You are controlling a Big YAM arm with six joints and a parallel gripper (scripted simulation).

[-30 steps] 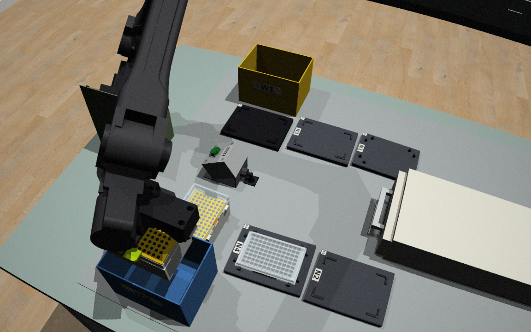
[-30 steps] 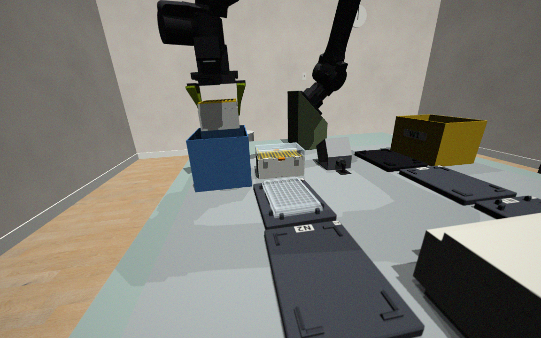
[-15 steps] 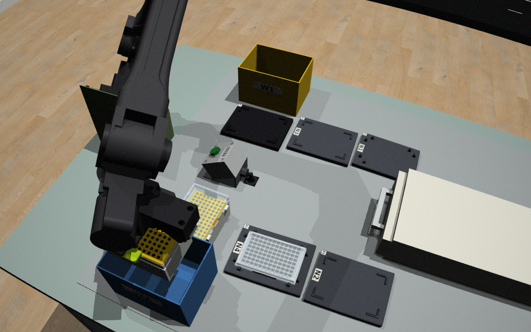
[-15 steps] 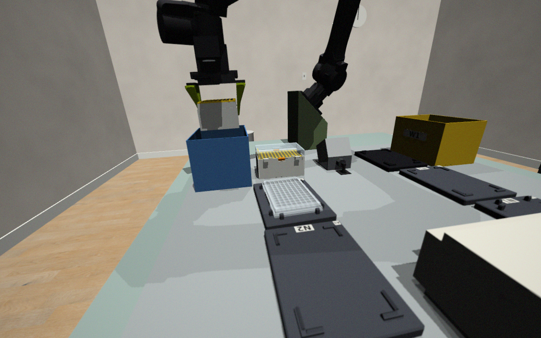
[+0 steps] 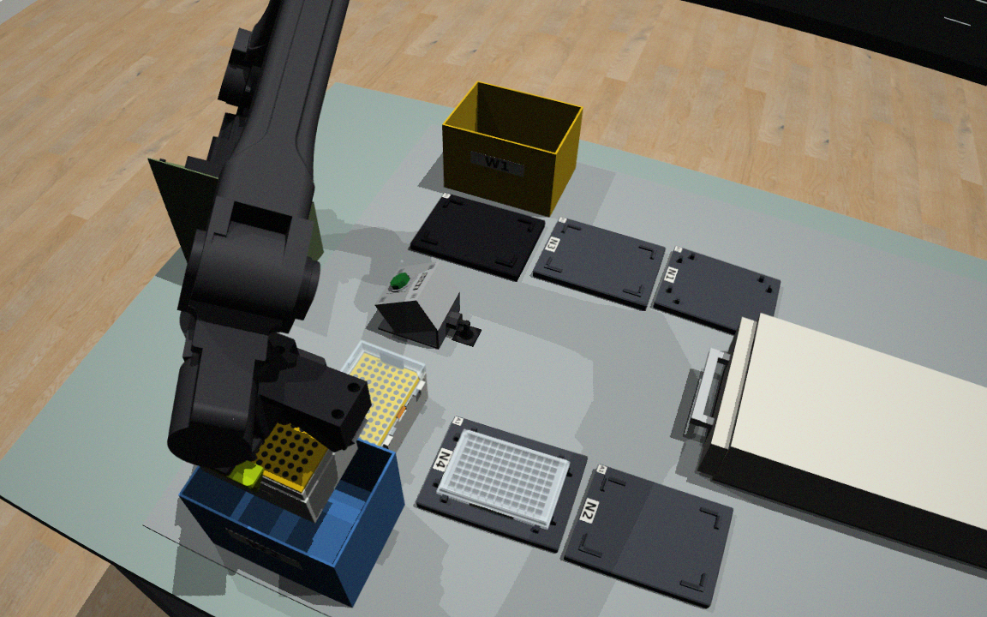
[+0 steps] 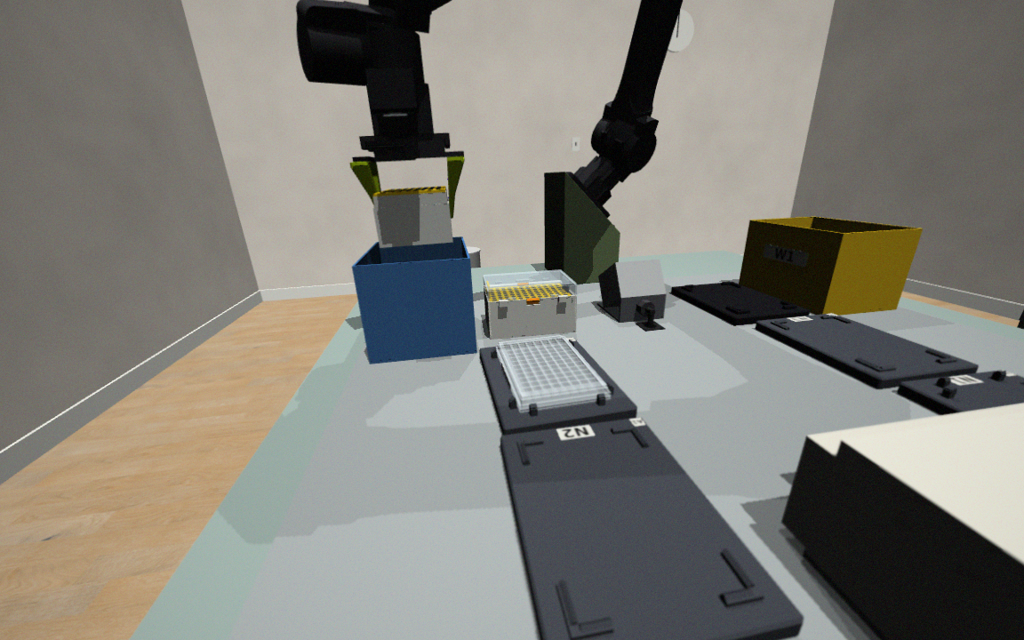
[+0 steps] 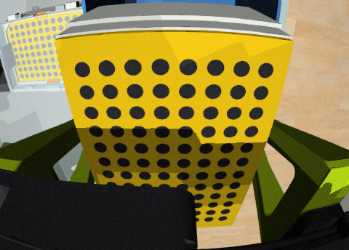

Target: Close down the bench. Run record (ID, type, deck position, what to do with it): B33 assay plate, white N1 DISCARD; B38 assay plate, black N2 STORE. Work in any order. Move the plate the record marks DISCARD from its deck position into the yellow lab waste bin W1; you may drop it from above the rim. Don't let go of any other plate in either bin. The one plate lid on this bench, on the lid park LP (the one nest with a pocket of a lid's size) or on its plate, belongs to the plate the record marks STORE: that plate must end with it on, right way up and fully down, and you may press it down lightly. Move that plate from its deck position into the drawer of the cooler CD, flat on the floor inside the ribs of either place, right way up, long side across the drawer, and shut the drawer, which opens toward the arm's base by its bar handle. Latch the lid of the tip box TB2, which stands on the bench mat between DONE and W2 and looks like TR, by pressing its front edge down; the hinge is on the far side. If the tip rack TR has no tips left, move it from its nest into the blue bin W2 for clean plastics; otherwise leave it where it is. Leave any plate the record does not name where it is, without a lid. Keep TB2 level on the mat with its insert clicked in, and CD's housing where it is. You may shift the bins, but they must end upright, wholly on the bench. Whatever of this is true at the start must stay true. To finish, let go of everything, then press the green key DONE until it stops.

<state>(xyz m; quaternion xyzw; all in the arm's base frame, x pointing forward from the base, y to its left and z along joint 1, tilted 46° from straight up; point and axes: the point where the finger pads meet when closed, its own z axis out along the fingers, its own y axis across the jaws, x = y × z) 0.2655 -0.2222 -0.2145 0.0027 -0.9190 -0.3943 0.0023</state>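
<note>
Right now the tip rack TR is 10 mm behind my hand, 10 mm to the right of it and 10 mm above it. From my hand the other things lie so: tip box TB2: 10 mm ahead, 140 mm to the left, 120 mm below; clear plate: 180 mm ahead, 130 mm to the left, 150 mm below; blue bin W2: 10 mm to the right, 130 mm below.
</note>
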